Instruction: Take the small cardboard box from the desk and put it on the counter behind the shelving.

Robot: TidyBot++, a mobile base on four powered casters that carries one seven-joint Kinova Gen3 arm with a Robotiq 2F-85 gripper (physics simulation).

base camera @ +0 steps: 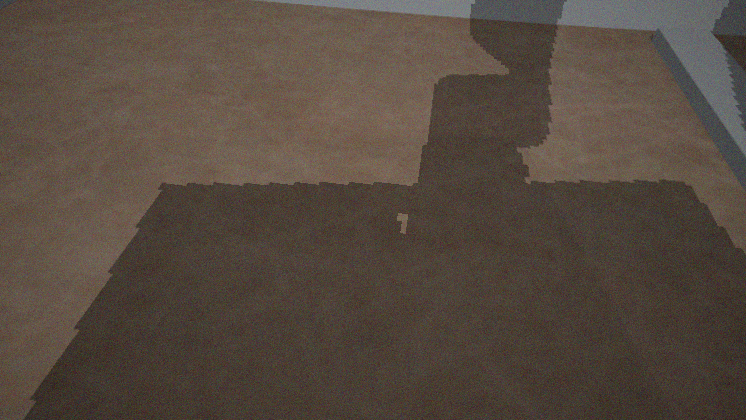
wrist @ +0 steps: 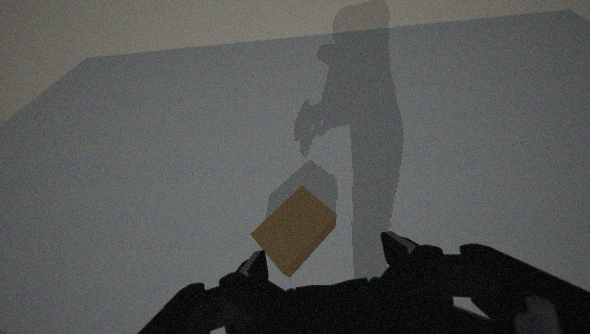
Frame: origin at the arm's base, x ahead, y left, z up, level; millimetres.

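Where they show: gripper, fingertip midpoint: (wrist: 323, 254).
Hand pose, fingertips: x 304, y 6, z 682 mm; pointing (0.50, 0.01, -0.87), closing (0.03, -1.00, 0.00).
Note:
After its pixels a point has its place.
The small cardboard box (wrist: 296, 229) {x 348, y 33, z 604 mm} sits on the grey desk top (wrist: 150, 150) {x 568, y 336, z 554 mm} in the wrist view, turned at an angle, with its shadow behind it. My gripper (wrist: 323, 254) {x 304, y 6, z 682 mm} is open, its fingers wide apart and nothing between them. It hangs above the desk, and the box shows beyond the fingertips, nearer the left finger and partly past it. The box does not show in the base camera view. The counter and the shelving do not show as such in either view.
A pale wall (wrist: 40, 30) {x 1164, y 900, z 646 mm} rises behind the desk. In the base camera view, a brown floor (base camera: 261, 104) {x 643, y 134, z -396 mm} carries the robot's shadow. A grey-white edge (base camera: 699, 93) {x 631, y -481, z -375 mm} runs down the right side, and a pale grey surface (base camera: 407, 7) {x 961, y -101, z -385 mm} crosses the top.

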